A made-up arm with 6 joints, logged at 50 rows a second.
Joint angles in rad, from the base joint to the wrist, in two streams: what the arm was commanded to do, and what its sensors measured. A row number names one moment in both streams.
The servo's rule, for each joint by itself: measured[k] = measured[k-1] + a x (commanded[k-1-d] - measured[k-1]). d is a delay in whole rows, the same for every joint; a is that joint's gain. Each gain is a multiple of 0.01, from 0.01 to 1. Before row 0 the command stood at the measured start. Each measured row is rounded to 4 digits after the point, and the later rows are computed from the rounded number. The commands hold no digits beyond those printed.
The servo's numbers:
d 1
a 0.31 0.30 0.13 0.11 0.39 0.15
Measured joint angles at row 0:
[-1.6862 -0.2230 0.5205 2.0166 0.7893 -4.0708]
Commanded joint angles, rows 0 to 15:
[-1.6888 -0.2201 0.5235 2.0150 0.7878 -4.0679]
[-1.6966 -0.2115 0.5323 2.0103 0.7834 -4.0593]
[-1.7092 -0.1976 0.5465 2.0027 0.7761 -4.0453]
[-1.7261 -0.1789 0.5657 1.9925 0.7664 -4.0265]
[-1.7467 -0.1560 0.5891 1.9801 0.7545 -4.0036]
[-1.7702 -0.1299 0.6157 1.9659 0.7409 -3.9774]
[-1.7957 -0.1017 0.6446 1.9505 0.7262 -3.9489]
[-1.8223 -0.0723 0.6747 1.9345 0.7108 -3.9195]
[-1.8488 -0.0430 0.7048 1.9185 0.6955 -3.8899]
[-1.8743 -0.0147 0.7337 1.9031 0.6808 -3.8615]
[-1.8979 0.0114 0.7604 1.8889 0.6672 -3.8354]
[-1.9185 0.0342 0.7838 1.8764 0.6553 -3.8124]
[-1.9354 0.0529 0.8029 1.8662 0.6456 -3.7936]
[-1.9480 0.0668 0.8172 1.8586 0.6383 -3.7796]
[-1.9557 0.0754 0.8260 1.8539 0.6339 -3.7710]
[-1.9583 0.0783 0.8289 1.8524 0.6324 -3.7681]
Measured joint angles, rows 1 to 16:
[-1.6862 -0.2230 0.5205 2.0166 0.7893 -4.0708]
[-1.6870 -0.2221 0.5209 2.0164 0.7887 -4.0704]
[-1.6900 -0.2189 0.5224 2.0157 0.7866 -4.0687]
[-1.6960 -0.2125 0.5255 2.0143 0.7825 -4.0652]
[-1.7053 -0.2024 0.5307 2.0119 0.7762 -4.0594]
[-1.7181 -0.1885 0.5383 2.0084 0.7677 -4.0510]
[-1.7343 -0.1709 0.5484 2.0037 0.7572 -4.0400]
[-1.7533 -0.1501 0.5609 1.9978 0.7451 -4.0263]
[-1.7747 -0.1268 0.5757 1.9908 0.7317 -4.0103]
[-1.7977 -0.1017 0.5925 1.9828 0.7176 -3.9922]
[-1.8214 -0.0756 0.6109 1.9740 0.7032 -3.9726]
[-1.8451 -0.0495 0.6303 1.9646 0.6892 -3.9520]
[-1.8679 -0.0244 0.6503 1.9549 0.6760 -3.9311]
[-1.8888 -0.0012 0.6701 1.9451 0.6641 -3.9105]
[-1.9072 0.0192 0.6892 1.9356 0.6540 -3.8909]
[-1.9222 0.0361 0.7070 1.9266 0.6462 -3.8729]

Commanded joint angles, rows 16 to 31:
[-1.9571 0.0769 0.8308 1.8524 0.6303 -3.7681]
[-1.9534 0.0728 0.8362 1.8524 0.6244 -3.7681]
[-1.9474 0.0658 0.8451 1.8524 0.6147 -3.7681]
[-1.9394 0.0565 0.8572 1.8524 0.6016 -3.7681]
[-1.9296 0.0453 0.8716 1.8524 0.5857 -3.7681]
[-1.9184 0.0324 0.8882 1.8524 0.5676 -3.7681]
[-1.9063 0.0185 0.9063 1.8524 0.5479 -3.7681]
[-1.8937 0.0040 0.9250 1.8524 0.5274 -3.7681]
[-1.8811 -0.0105 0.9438 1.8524 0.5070 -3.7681]
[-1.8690 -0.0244 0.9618 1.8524 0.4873 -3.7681]
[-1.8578 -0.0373 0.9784 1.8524 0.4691 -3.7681]
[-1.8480 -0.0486 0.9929 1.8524 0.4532 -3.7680]
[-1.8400 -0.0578 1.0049 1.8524 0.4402 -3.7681]
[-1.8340 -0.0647 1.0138 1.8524 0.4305 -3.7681]
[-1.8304 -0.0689 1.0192 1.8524 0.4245 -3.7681]
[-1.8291 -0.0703 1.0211 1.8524 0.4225 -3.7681]
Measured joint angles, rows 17 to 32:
[-1.9334 0.0488 0.7228 1.9184 0.6408 -3.8572]
[-1.9407 0.0572 0.7368 1.9111 0.6367 -3.8438]
[-1.9446 0.0619 0.7497 1.9046 0.6319 -3.8324]
[-1.9455 0.0631 0.7621 1.8989 0.6252 -3.8228]
[-1.9436 0.0611 0.7745 1.8938 0.6160 -3.8146]
[-1.9393 0.0564 0.7871 1.8892 0.6042 -3.8076]
[-1.9328 0.0492 0.8002 1.8852 0.5899 -3.8017]
[-1.9246 0.0400 0.8140 1.8816 0.5735 -3.7967]
[-1.9150 0.0292 0.8284 1.8784 0.5555 -3.7924]
[-1.9045 0.0173 0.8434 1.8755 0.5366 -3.7888]
[-1.8935 0.0048 0.8588 1.8730 0.5174 -3.7857]
[-1.8824 -0.0078 0.8743 1.8707 0.4986 -3.7831]
[-1.8717 -0.0200 0.8897 1.8687 0.4809 -3.7808]
[-1.8619 -0.0313 0.9047 1.8669 0.4650 -3.7789]
[-1.8533 -0.0413 0.9189 1.8653 0.4515 -3.7773]
[-1.8462 -0.0496 0.9319 1.8639 0.4410 -3.7759]

